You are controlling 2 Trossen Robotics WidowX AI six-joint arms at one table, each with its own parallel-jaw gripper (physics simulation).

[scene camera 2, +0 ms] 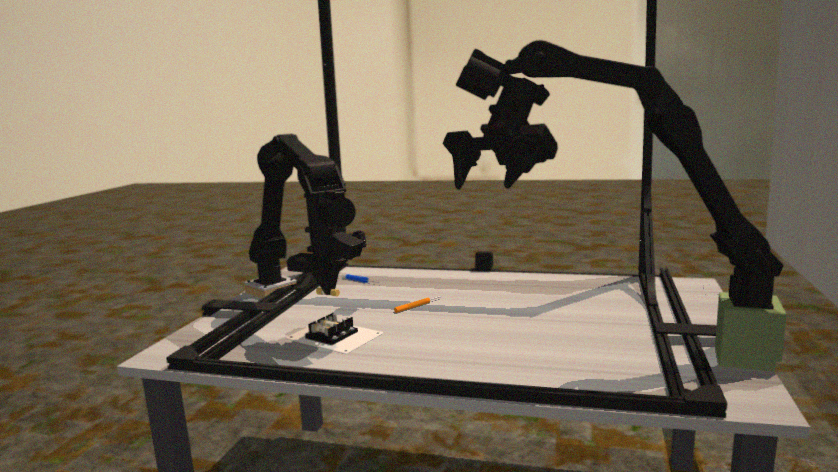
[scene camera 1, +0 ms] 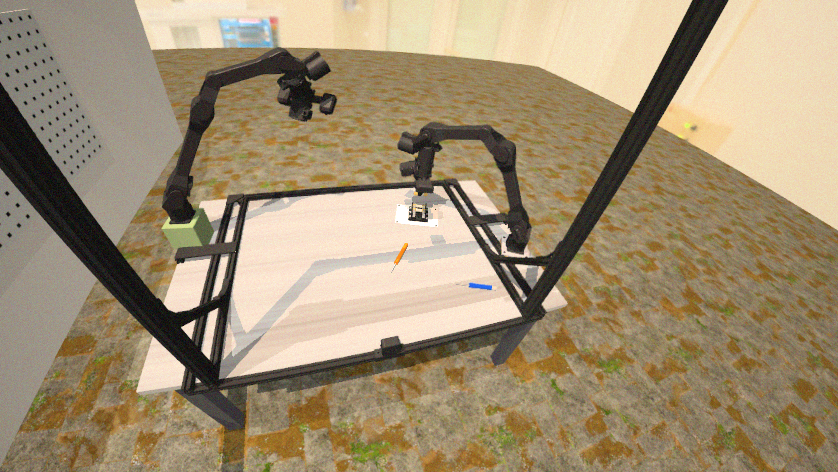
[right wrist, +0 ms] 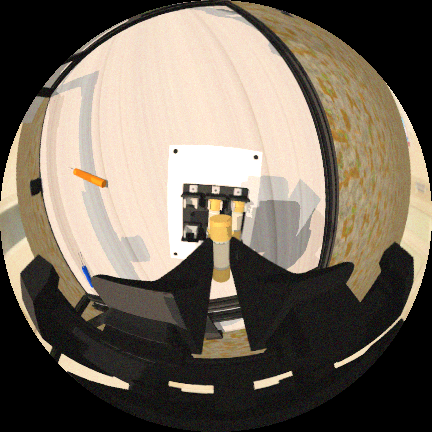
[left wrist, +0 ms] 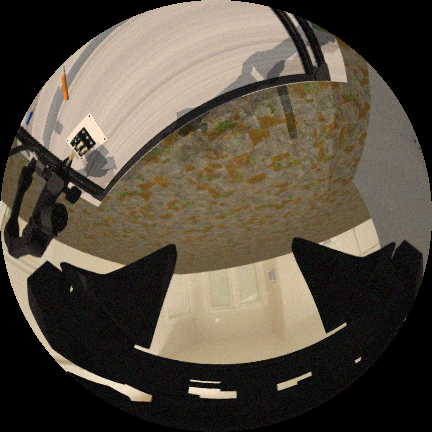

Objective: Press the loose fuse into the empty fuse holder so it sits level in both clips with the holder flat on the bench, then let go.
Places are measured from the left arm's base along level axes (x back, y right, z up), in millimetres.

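Pixels of known places: left gripper, fingertip midpoint: [scene camera 2: 480, 187] [scene camera 1: 314, 111] [left wrist: 236, 247]; right gripper, fingertip midpoint: [scene camera 2: 330, 293] [scene camera 1: 419, 194] [right wrist: 220, 242] [left wrist: 70, 158]; left arm's base, link origin: [scene camera 2: 751, 302] [scene camera 1: 183, 217]; right arm's base, link origin: [scene camera 2: 270, 280] [scene camera 1: 514, 247].
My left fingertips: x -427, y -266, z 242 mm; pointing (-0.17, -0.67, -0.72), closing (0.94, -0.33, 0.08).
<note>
Ahead of a thing's pixels: the offset from my left fingertips to its top centre. "spot": to the spot under its first point.
The black fuse holder @[dx -378, dy +168, dz -315 mm] [scene camera 1: 418, 215] [scene camera 2: 331, 336] [left wrist: 82, 140] [right wrist: 200, 214] lies on a white plate @[spot: dx -315, dy +166, dz -349 mm] [scene camera 1: 401, 215] [scene camera 2: 368, 334] [left wrist: 95, 125] [right wrist: 215, 165]. In the right wrist view, its left slot shows two bare clips; the middle and right slots hold gold-capped fuses, partly hidden. My right gripper [scene camera 1: 421, 192] [scene camera 2: 329, 289] [right wrist: 220, 242] is shut on the loose fuse @[dx -382, dy +161, dz -242 mm] [scene camera 2: 335, 291] [right wrist: 220, 227], gripped around its middle. It is above the holder, apart from it, and covers part of the middle and right slots in the right wrist view. My left gripper [scene camera 1: 314, 111] [scene camera 2: 483, 186] [left wrist: 236, 247] is open and empty, high above the table.
An orange-handled tool @[dx -271, dy +395, dz -338 mm] [scene camera 1: 401, 253] [scene camera 2: 412, 304] [left wrist: 65, 87] [right wrist: 90, 177] and a blue-handled tool @[dx -496, dy +541, dz -337 mm] [scene camera 1: 480, 286] [scene camera 2: 356, 278] [left wrist: 29, 118] [right wrist: 87, 276] lie on the table. A black frame [scene camera 1: 328, 189] [scene camera 2: 410, 385] borders the work area. A green block [scene camera 1: 187, 229] [scene camera 2: 750, 337] sits under the left arm's base.
</note>
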